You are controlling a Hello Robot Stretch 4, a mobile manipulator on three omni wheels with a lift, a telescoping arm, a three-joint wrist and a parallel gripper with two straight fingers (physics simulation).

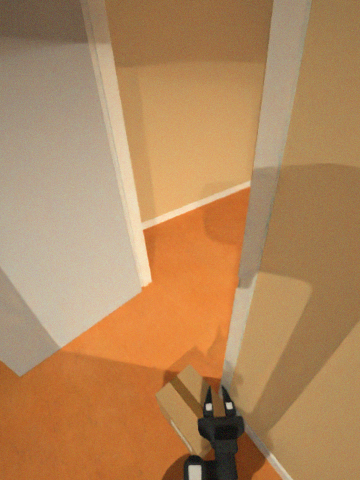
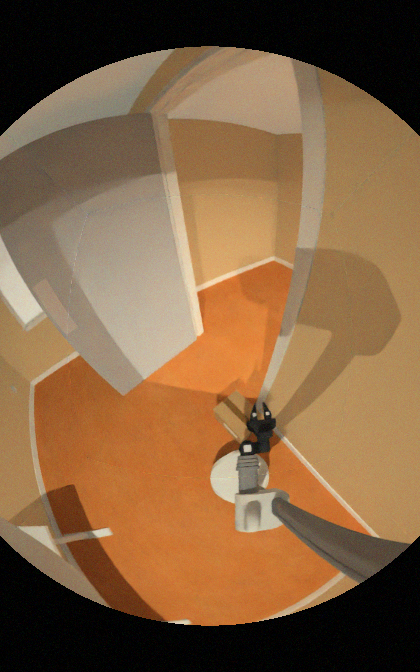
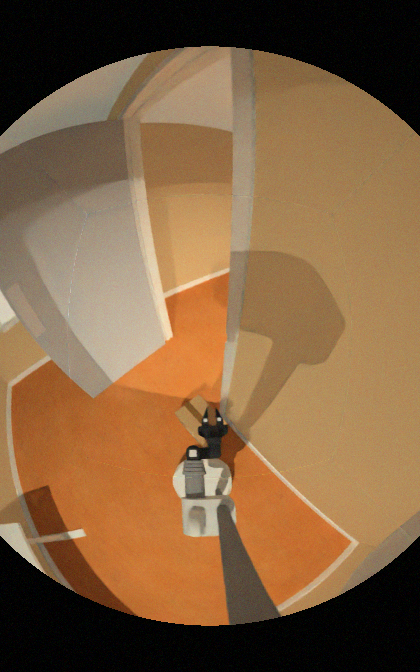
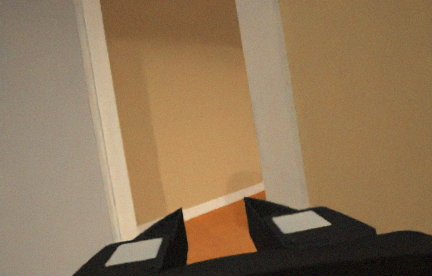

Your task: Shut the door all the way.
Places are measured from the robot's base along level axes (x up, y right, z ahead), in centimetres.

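Pixels of known places: gripper, fingertip midpoint: [image 1: 216, 386] [image 4: 216, 221].
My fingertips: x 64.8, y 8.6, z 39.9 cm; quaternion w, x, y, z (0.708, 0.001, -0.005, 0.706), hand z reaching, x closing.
Note:
Behind a point stands the place of what it marks.
The grey-white door [image 1: 65, 190] @[z 118.8, x 103.1, y -59.7 cm] [image 2: 125, 280] [image 3: 95, 280] [image 4: 45, 130] @[z 126.7, x 80.8, y -51.4 cm] stands open on the left and swings into this room. Its hinge side meets the left door frame [image 1: 122, 150] @[z 148.6, x 112.6, y -33.6 cm] [image 2: 181, 220] [image 3: 145, 225] [image 4: 112, 135] @[z 148.5, x 75.7, y -33.6 cm]. The doorway is open between that frame and the right door frame [image 1: 272, 125] @[z 55.2, x 142.5, y 17.3 cm] [image 2: 309, 175] [image 3: 242, 175] [image 4: 275, 105] @[z 54.5, x 72.4, y 17.8 cm]. My gripper [image 1: 217, 390] @[z 39.9, x 64.7, y 8.6 cm] [image 2: 261, 406] [image 3: 212, 411] [image 4: 216, 221] @[z 39.9, x 64.7, y 8.6 cm] is open and empty, with its fingers apart. It is over a cardboard box and beside the foot of the right frame, away from the door. No door handle shows clearly.
The cardboard box [image 1: 181, 405] @[z 45.6, x 25.0, y -4.9 cm] [image 2: 230, 416] [image 3: 190, 417] stands on the floor in front of the right frame, partly under my gripper. A tan wall [image 1: 325, 225] @[z 44.0, x 127.4, y 26.4 cm] [image 2: 370, 225] [image 3: 300, 200] runs along the right. A white table's foot [image 2: 90, 536] [image 3: 62, 537] shows at the lower left.

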